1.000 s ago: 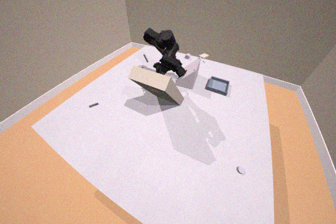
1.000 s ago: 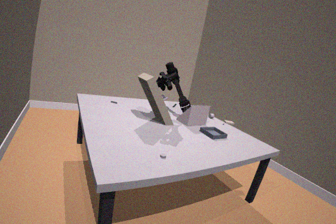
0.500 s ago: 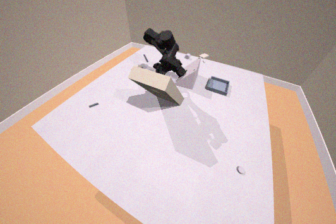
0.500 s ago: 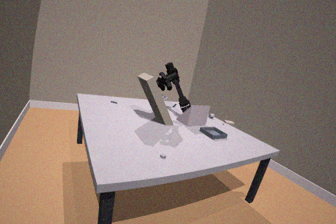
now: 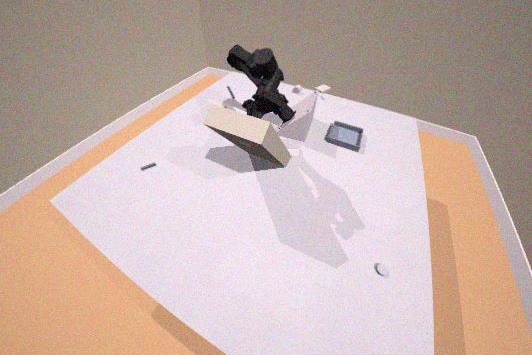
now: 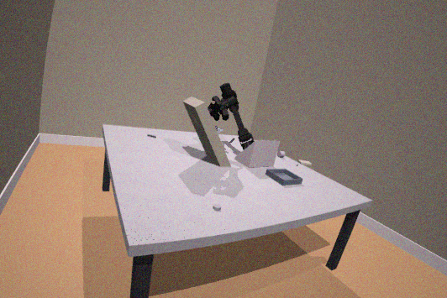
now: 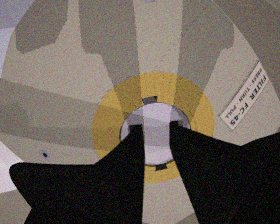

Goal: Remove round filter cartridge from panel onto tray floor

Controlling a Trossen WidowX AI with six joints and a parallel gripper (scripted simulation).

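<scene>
Now: gripper tip 10 mm short of the round filter cartridge and 10 mm above it. Round my gripper tip: blue-grey tray 460 mm behind, 250 mm below, 240 mm to the left; beige service panel 80 mm below, 40 mm behind; small dark bar 410 mm to the right, 260 mm below, 190 mm ahead.
</scene>
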